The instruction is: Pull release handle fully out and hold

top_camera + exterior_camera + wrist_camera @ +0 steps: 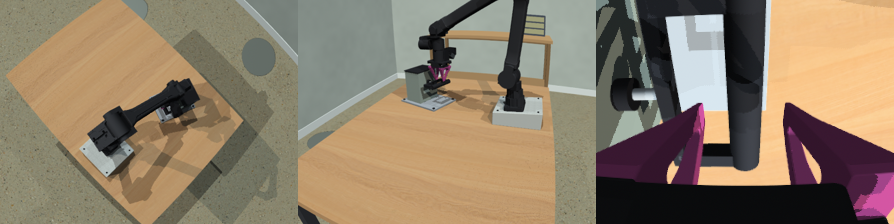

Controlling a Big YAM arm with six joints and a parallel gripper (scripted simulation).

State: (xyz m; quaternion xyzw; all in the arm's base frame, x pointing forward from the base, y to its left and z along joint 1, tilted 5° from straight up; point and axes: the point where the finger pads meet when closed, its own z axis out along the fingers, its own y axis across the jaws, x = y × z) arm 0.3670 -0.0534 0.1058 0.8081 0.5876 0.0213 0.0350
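The release handle grip lies 5 cm ahead of my hand, 2 cm to the right of it and 3 cm below it. The rest, counted from my hand: grey baseplate 9 cm ahead, 3 cm to the right, 13 cm below.
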